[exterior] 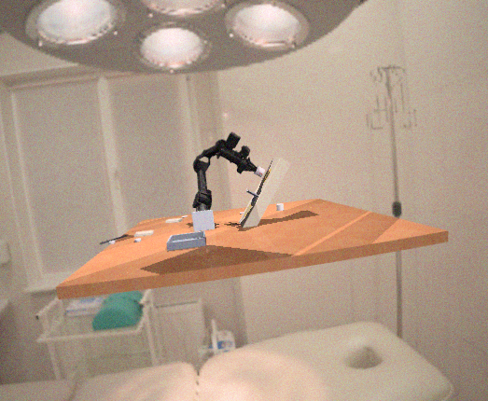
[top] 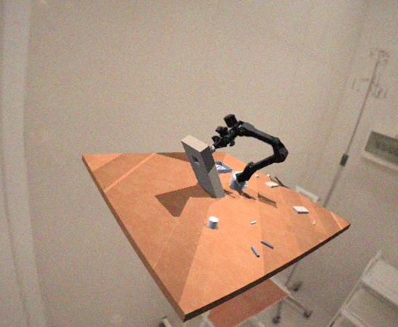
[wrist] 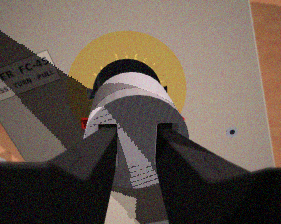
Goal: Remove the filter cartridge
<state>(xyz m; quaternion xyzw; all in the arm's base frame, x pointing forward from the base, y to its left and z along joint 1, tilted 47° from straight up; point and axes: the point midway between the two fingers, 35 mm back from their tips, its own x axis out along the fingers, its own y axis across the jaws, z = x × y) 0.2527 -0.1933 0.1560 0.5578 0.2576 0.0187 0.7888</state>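
Now: the round filter cartridge 1 cm below my gripper tip and 1 cm ahead of it. Also, from my gripper tip: service panel: 11 cm below, 2 cm ahead; then tray: 39 cm behind, 26 cm to the right, 26 cm below.
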